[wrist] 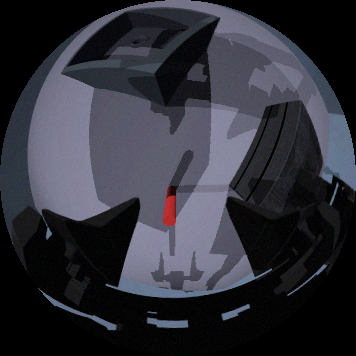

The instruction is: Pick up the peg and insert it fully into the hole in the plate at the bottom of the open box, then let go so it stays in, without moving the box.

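Places are measured from the arm's base along level axes (x ahead, y left, z up), in metres.
Where they show: gripper, between the fingertips: (184,202); arm's base, origin of its link: (300,185).
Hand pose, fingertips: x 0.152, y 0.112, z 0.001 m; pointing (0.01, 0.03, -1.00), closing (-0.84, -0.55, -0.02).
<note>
Each offset is from my fingertips to the centre of the thing. "spot": to the spot under its first point. Level surfaces: height alone.
The red peg @(0.003 m back, 0.030 m left, 0.047 m down) (169,211) stands upright on the table, seen from above, with its top end toward the camera. My gripper (184,202) is open, with one black finger left of the peg and the other to its right. Neither finger touches the peg. The open dark grey box @(0.166 m ahead, 0.144 m right, 0.038 m down) (110,77) stands at the upper left of the view. The plate @(0.166 m ahead, 0.144 m right, 0.053 m down) (125,51) shows at its bottom, with the dark round hole @(spot: 0.173 m ahead, 0.150 m right, 0.039 m down) (140,41) in it. Part of the box's inside is in shadow.
A dark block with two grooves (280,150) stands right of the peg, close to the right finger. Shadows of the box, block and arm lie across the pale table @(0.087 m down) (55,145).
</note>
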